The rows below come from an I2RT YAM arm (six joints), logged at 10 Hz.
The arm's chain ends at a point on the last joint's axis. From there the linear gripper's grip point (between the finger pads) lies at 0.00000 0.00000 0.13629 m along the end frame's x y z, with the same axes.
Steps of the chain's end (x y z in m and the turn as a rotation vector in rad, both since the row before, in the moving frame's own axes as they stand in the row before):
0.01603, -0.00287, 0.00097, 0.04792, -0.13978, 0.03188
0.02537, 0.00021, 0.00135, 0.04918, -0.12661, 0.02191
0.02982, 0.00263, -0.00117, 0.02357, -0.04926, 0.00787
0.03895, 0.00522, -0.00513, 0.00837, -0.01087, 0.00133
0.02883, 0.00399, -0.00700, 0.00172, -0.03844, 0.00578
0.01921, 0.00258, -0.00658, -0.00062, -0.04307, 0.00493
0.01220, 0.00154, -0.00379, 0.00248, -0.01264, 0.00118
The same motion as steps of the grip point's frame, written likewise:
-0.00284, -0.00968, -0.00052, 0.04792, -0.13978, 0.03188
0.00824, -0.00666, 0.00009, 0.04918, -0.12661, 0.02191
0.02312, -0.00061, -0.00137, 0.02357, -0.04926, 0.00787
0.03747, 0.00408, -0.00514, 0.00837, -0.01087, 0.00133
0.02359, 0.00374, -0.00710, 0.00172, -0.03844, 0.00578
0.01334, 0.00265, -0.00671, -0.00062, -0.04307, 0.00493
0.01048, 0.00120, -0.00380, 0.00248, -0.01264, 0.00118

